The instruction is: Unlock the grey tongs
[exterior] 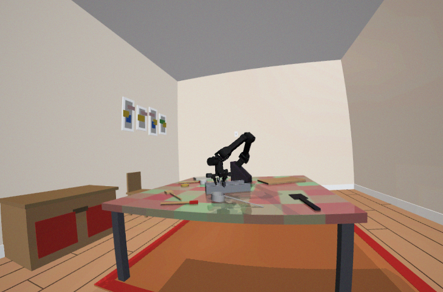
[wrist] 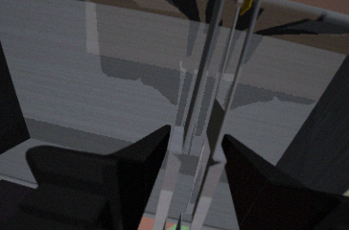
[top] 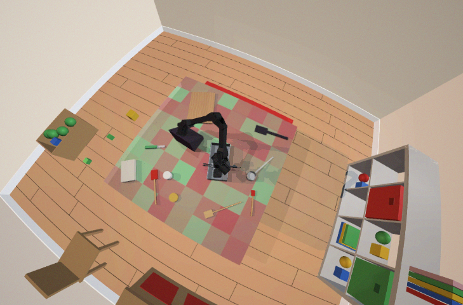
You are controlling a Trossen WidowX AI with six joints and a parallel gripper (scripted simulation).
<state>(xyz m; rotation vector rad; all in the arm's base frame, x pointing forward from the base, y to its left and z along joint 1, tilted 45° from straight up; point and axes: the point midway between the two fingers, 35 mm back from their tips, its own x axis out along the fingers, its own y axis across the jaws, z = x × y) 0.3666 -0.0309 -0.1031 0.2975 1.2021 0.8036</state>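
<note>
My gripper tip is now 5 cm to the right of the grey roasting tin and 2 cm past it. From my gripper tip the other things lie so: green-handled knife (58 cm behind, 6 cm to the right, 2 cm below); yellow-dark lock piece (7 cm ahead, 4 cm above, 3 cm to the left); black spatula (50 cm to the left, 29 cm ahead, 3 cm below).
</note>
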